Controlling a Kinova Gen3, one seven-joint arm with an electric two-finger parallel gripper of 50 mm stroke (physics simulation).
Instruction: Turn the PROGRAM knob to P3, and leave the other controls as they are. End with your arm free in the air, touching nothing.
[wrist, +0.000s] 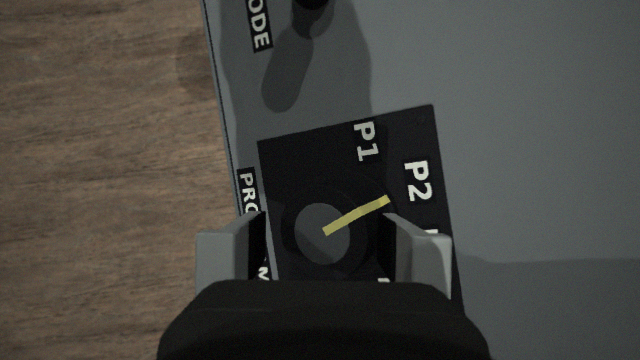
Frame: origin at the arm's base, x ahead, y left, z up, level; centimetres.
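Seen in the pictures: gripper, fingertip midpoint: (321, 236).
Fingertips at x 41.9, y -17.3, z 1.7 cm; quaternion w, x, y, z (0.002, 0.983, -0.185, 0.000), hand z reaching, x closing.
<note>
A point is followed by its place in that frame.
The PROGRAM knob (321, 233) {x 42.0, y -17.2, z 1.7 cm} is a round dark knob with a grey top and a yellow pointer line (357, 215) {x 43.7, y -16.8, z 2.6 cm}. The line points up and right, toward the P2 label (419, 181) {x 47.1, y -16.6, z 0.8 cm}. The P1 label (366, 141) {x 45.6, y -14.0, z -0.2 cm} is above it. The P3 and P4 labels are mostly hidden behind the right finger and the gripper body. My gripper (321, 236) {x 41.9, y -17.3, z 1.7 cm} is open, with one finger on each side of the knob in the view and dark gaps between them and its grey top. Whether the fingers are level with the knob or above it I cannot tell.
The knob's black plate (305, 155) {x 42.5, y -13.5, z -2.0 cm} sits on a grey panel (525, 150) {x 51.2, y -16.7, z 2.8 cm}. Part of a black control (311, 4) {x 45.4, y -6.7, z -0.8 cm} shows at the top edge, beside a label ending in "ODE" (260, 25) {x 42.6, y -6.0, z -2.9 cm}. The panel's left edge borders a wooden table (100, 150) {x 28.4, y -7.6, z -10.8 cm}.
</note>
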